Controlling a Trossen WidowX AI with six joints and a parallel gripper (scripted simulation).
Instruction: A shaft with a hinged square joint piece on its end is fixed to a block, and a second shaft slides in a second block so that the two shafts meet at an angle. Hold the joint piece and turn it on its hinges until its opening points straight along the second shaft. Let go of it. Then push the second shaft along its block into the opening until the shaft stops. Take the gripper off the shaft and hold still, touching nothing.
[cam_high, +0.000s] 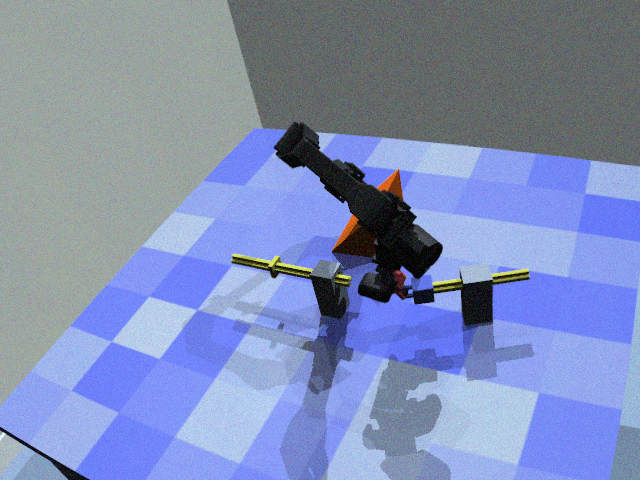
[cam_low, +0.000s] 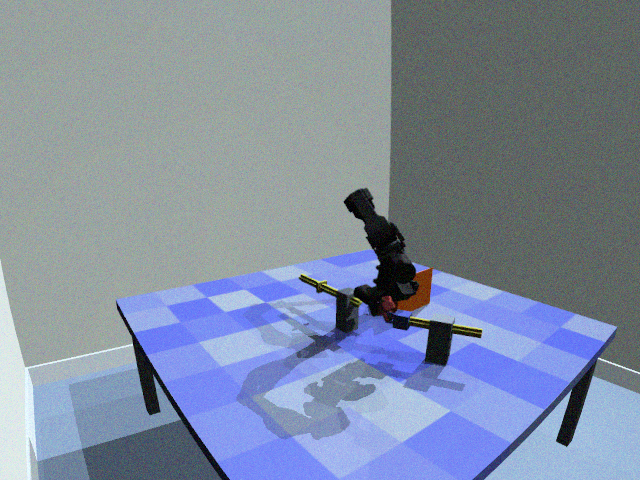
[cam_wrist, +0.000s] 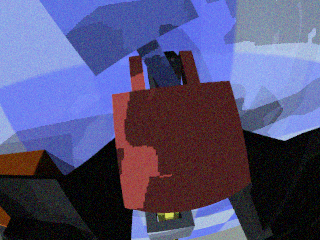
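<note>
Now: gripper tip 20 mm to the right of the red square joint piece and 30 mm below it.
</note>
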